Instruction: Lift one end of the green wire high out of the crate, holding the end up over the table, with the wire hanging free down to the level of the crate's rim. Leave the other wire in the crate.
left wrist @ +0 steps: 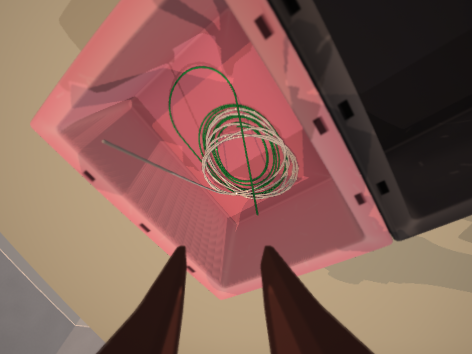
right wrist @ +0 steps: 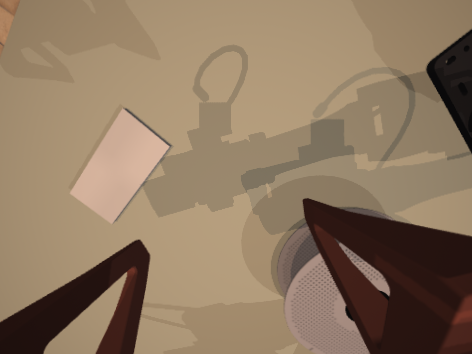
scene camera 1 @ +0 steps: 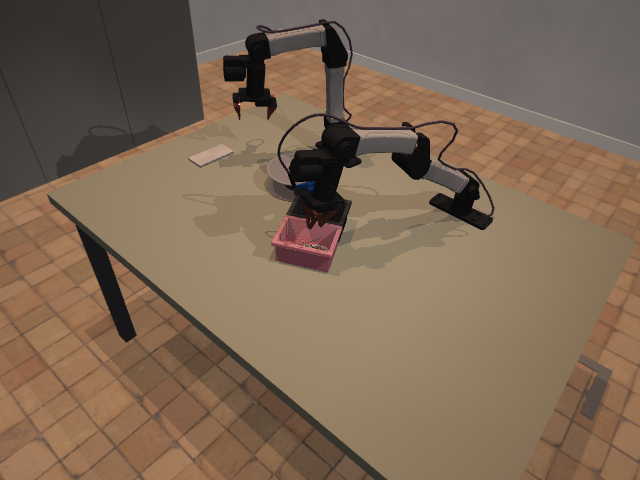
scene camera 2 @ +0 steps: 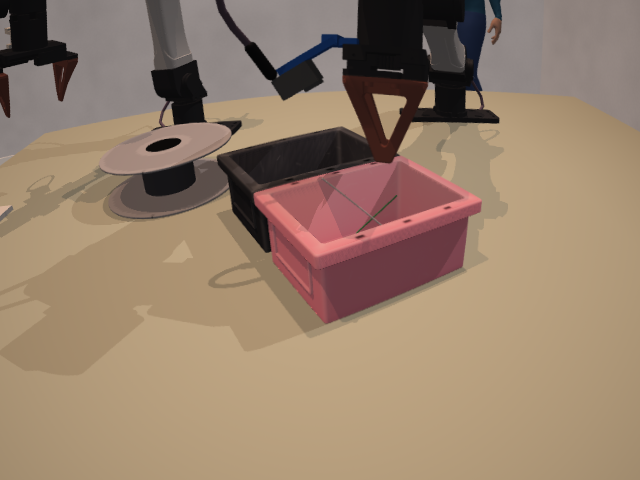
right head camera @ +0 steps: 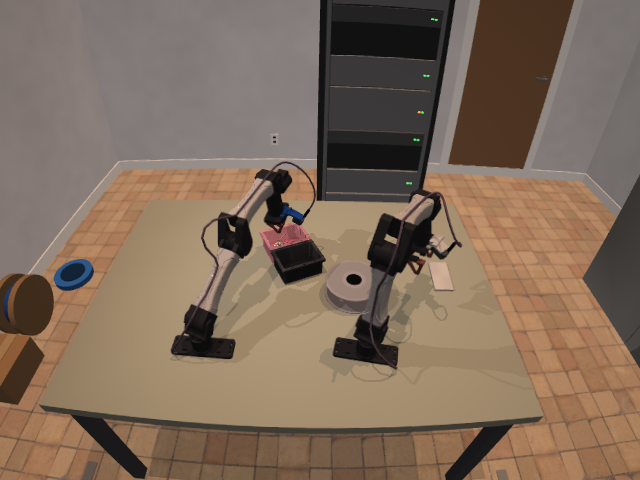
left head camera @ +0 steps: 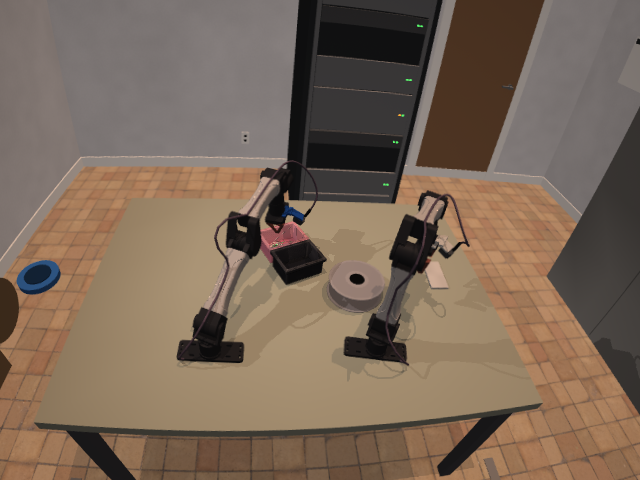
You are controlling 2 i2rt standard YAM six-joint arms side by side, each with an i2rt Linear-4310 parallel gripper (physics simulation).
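Frame: origin at the left arm's base, x ahead, y left, z up, level; metres.
Where they show: left gripper, fingertip midpoint: [left wrist: 224, 255] [scene camera 1: 314, 227] [scene camera 2: 385, 159] [right head camera: 280, 229] [left head camera: 278, 229]; right gripper, fingertip midpoint: [right wrist: 222, 228] [scene camera 1: 253, 118] [scene camera 2: 35, 108] [right head camera: 423, 265]; left arm's base, link origin: [scene camera 1: 460, 211] [scene camera 2: 450, 117] [right head camera: 203, 347] [left head camera: 210, 352]; right arm's base, link origin: [right head camera: 365, 352] [left head camera: 375, 350].
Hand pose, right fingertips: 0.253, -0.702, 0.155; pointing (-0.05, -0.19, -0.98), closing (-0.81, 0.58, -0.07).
Observation:
Each offset is from my right fingertips to the top centre of the thing, as dx, dy, dz. "spot": to the spot under its first point.
The pink crate {+0.242, +0.485, -0.081} [scene camera 2: 392, 279] [scene camera 1: 302, 258] [left wrist: 325, 259] holds the coiled green wire {spot: +0.253, +0.429, -0.147} [left wrist: 202, 67] [scene camera 2: 387, 204] and a whitish wire {spot: +0.265, +0.462, -0.070} [left wrist: 150, 162] [scene camera 2: 347, 195], their coils overlapping. In the left wrist view the green end lies over the coils and points toward my fingers; in scene camera 2 it slants up inside the crate, below the rim. My left gripper [left wrist: 224, 255] [scene camera 2: 385, 157] [scene camera 1: 313, 223] points down over the crate's rim area, its fingers partly open with nothing between them. My right gripper [right wrist: 222, 228] [scene camera 1: 253, 118] [scene camera 2: 33, 106] is open and empty, far from the crate.
A black crate {+0.128, +0.427, -0.081} [scene camera 2: 248, 219] [left head camera: 298, 272] stands against the pink crate's side. A large spool {+0.017, +0.224, -0.089} [left head camera: 338, 289] [scene camera 2: 124, 160] stands beside the black crate. A flat pale block {+0.108, -0.119, -0.147} [right wrist: 120, 165] [scene camera 1: 210, 155] lies on the table near my right gripper.

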